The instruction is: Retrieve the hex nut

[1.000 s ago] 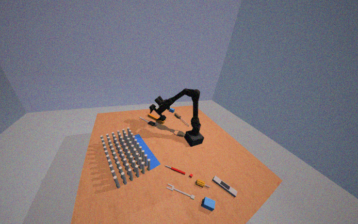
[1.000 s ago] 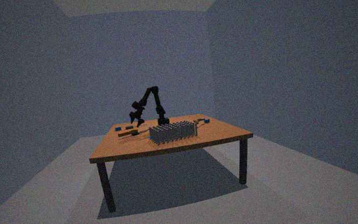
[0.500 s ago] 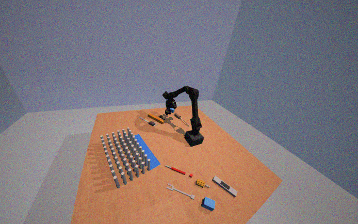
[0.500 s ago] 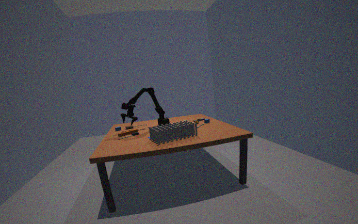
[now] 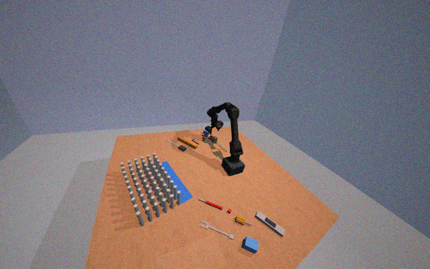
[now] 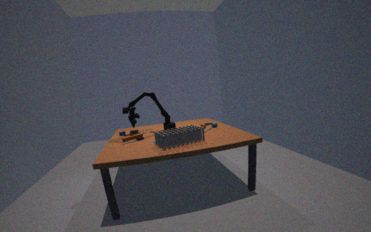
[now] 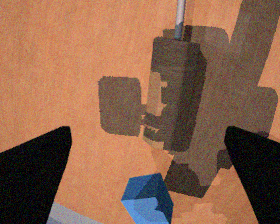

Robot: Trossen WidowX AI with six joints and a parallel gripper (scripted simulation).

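Now: gripper tip 110 mm to the right of the wooden-handled tool and 70 mm above it. Round my gripper tip: blue taped strip (510 mm ahead, 340 mm to the left, 80 mm below); then orange bar (280 mm ahead, 10 mm to the right, 70 mm below); then black L-key (200 mm ahead, 30 mm to the right, 80 mm below).
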